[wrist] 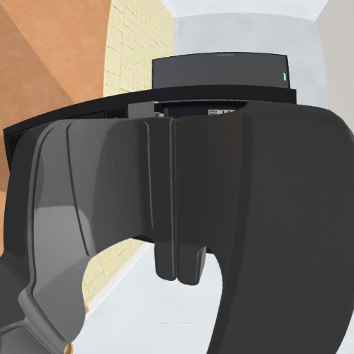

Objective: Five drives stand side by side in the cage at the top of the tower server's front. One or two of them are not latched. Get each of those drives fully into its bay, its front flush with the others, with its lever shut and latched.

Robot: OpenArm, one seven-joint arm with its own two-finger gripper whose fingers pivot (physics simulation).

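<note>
My gripper (186, 202) is shut, its two dark fingers together with no drive visible between them. It fills the middle and lower part of the wrist view, in front of the tower server (225, 94). Above the fingertips, a narrow strip of the drive cage shows, with part of a dark drive (192, 112) carrying a white printed label. A plain grey block (141, 109) stands at the left end of this strip, with a small metallic piece beside it. The fingers hide the other drives and their levers, so I cannot tell which are latched, nor whether the fingers touch anything.
The server's black front frame runs across the view and curves down at the left. Behind it stands a dark box (220, 72) with a small green light at its right. An orange-brown surface (45, 60) and a yellow brick-patterned strip (135, 45) lie at the upper left.
</note>
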